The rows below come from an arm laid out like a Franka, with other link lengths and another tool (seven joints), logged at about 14 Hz.
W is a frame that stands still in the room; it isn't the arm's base.
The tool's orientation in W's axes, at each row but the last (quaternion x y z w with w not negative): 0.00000 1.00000 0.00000 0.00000; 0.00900 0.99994 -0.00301 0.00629; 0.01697 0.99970 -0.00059 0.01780; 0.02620 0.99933 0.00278 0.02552; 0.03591 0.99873 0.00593 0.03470; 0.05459 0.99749 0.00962 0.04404; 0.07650 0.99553 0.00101 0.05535; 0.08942 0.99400 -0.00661 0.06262; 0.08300 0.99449 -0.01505 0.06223; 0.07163 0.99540 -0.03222 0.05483; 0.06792 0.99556 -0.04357 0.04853
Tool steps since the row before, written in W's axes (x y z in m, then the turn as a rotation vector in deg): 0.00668 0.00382 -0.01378 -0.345 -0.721 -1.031; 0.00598 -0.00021 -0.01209 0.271 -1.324 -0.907; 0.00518 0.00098 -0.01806 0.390 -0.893 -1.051; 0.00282 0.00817 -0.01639 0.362 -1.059 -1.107; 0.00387 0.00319 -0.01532 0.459 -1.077 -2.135; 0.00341 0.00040 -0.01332 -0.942 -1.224 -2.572; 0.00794 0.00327 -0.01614 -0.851 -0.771 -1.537; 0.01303 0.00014 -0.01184 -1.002 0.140 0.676; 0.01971 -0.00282 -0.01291 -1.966 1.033 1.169; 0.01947 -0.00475 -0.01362 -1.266 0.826 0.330; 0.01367 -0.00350 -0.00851 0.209 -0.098 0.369
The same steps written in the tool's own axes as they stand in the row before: -0.00668 0.00382 0.01378 0.345 -0.721 1.031; -0.00583 -0.00003 0.01217 -0.283 -1.314 0.918; -0.00450 0.00117 0.01823 -0.382 -0.879 1.066; -0.00155 0.00819 0.01655 -0.360 -1.046 1.120; -0.00257 0.00324 0.01558 -0.387 -1.072 2.152; -0.00218 0.00045 0.01357 1.022 -1.380 2.460; -0.00552 0.00427 0.01690 0.887 -0.908 1.439; -0.01121 0.00249 0.01335 0.918 -0.043 -0.798; -0.01812 0.00076 0.01531 1.945 0.667 -1.439; -0.01826 -0.00108 0.01589 1.323 0.612 -0.519; -0.01307 -0.00087 0.01000 -0.257 -0.097 -0.338
